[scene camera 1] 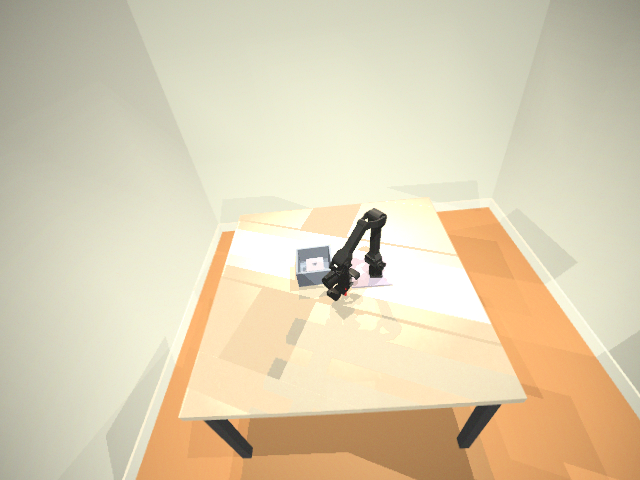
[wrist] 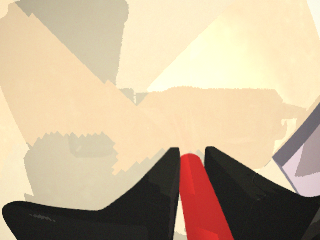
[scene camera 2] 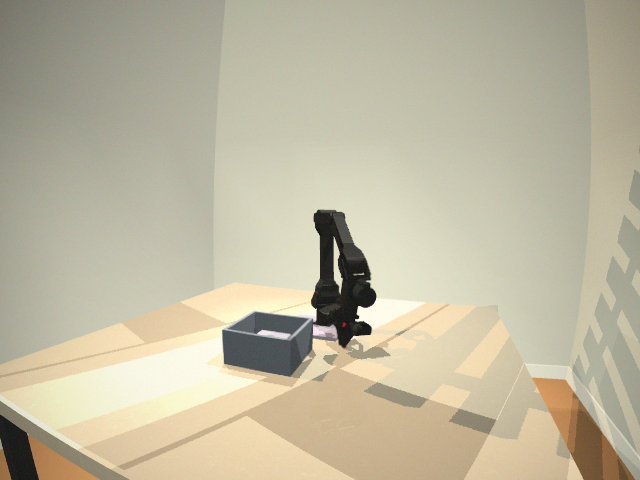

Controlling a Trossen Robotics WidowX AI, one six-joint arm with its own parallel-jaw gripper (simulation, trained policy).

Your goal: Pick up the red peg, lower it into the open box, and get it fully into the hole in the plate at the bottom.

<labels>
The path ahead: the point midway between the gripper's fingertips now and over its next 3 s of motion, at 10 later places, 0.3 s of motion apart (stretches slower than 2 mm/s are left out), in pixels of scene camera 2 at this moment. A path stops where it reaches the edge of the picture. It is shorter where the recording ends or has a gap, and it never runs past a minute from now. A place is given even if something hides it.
The gripper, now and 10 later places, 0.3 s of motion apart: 341, 346; 337, 338; 331, 325; 319, 317; 303, 314; 288, 316; 275, 321; 268, 328; 266, 335; 263, 335; 259, 331
</labels>
